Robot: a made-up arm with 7 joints.
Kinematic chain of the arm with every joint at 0, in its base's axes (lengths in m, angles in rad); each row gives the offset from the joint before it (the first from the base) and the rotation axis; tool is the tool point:
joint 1: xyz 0 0.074 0 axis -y
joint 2: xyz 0 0.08 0 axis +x
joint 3: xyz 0 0 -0.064 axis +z
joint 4: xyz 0 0 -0.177 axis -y
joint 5: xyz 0 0 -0.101 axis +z
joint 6: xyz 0 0 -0.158 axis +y
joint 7: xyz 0 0 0 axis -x
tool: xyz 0 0 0
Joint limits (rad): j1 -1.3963..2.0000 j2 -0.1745..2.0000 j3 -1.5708..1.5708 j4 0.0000..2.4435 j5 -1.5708..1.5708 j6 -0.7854..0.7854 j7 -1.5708..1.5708
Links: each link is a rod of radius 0.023 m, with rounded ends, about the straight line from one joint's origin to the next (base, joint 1, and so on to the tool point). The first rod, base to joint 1, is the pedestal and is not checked.
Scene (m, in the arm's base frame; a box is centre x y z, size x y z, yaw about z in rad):
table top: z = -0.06
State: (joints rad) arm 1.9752 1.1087 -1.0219 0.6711 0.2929 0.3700 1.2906
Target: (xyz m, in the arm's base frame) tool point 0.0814 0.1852 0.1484
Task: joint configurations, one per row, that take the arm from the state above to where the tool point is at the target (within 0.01 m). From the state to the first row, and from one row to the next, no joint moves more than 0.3 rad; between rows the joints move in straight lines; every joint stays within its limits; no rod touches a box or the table.
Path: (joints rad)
1: 1.9793 1.1713 -1.0048 0.9663 0.2929 0.3700 1.2906
2: 1.9835 1.2340 -0.9878 1.2615 0.2929 0.3700 1.2906
3: 1.9876 1.2966 -0.9707 1.5567 0.2929 0.3700 1.2906
4: 1.9917 1.3592 -0.9536 1.8519 0.2929 0.3700 1.2906
5: 1.9959 1.4219 -0.9365 2.1471 0.2929 0.3700 1.2906
6: 2.0000 1.4845 -0.9195 2.4423 0.2929 0.3700 1.2906

